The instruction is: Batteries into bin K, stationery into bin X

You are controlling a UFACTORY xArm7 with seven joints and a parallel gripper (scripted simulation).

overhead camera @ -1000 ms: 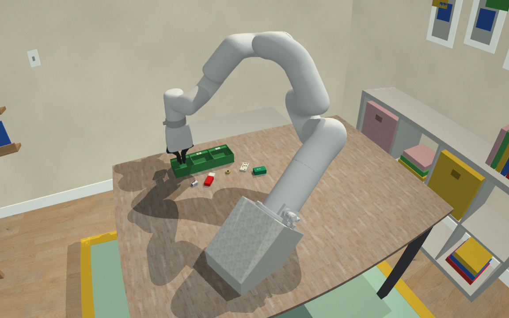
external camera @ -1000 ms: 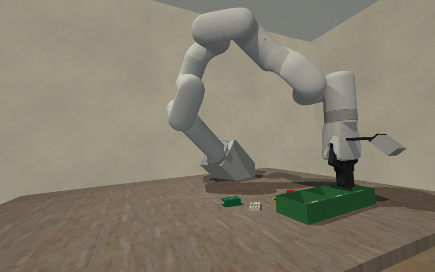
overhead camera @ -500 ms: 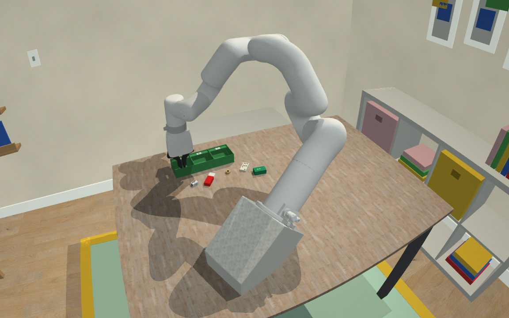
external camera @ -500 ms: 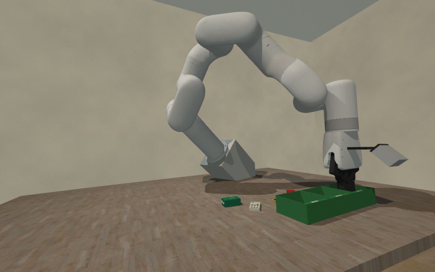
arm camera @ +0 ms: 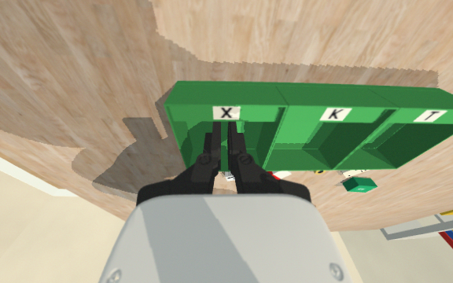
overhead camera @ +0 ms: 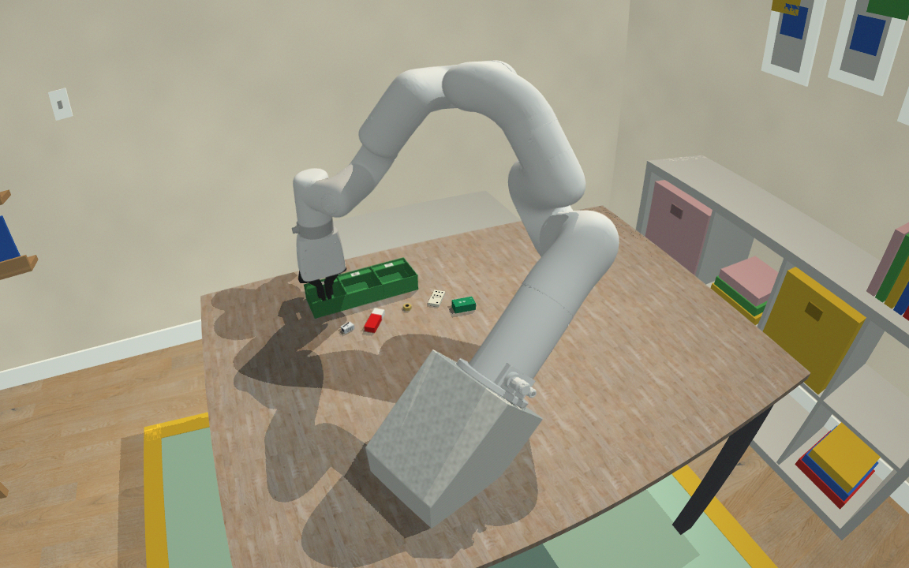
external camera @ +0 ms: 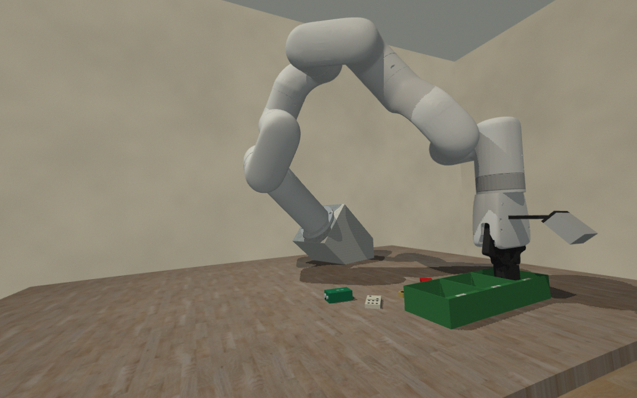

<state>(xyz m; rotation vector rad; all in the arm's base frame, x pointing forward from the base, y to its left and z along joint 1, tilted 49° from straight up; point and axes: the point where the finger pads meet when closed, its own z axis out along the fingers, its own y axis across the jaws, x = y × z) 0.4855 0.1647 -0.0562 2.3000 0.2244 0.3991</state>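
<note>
Now: hand 140 mm past the green 9 V battery, 290 mm to the left of it and 30 mm above it. Round my hand: pencil sharpener 110 mm behind, 20 mm to the right, 30 mm below; then green bin tray 10 mm ahead, 80 mm to the right, 20 mm below; then red-and-white eraser 100 mm behind, 90 mm to the right, 30 mm below.
</note>
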